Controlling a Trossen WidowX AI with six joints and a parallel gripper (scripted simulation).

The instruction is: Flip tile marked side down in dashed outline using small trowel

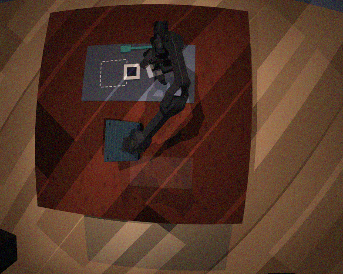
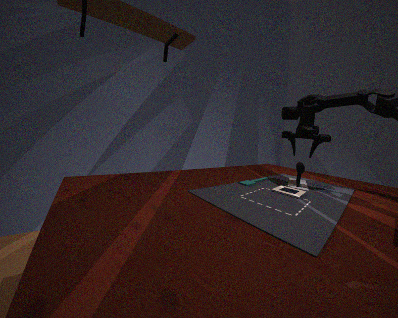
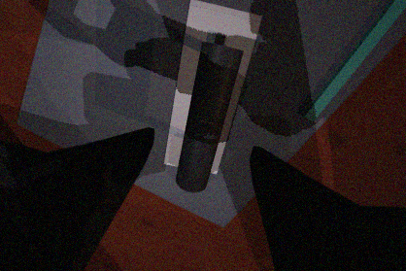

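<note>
My gripper tip is now 10 mm past the trowel, 20 mm to the right of it and 80 mm above it. Also, from my gripper tip: teal flat tool: 90 mm ahead, 190 mm to the left, 110 mm below; then white tile: 50 mm behind, 170 mm to the left, 110 mm below; then grey mat: 50 mm behind, 150 mm to the left, 140 mm below.
</note>
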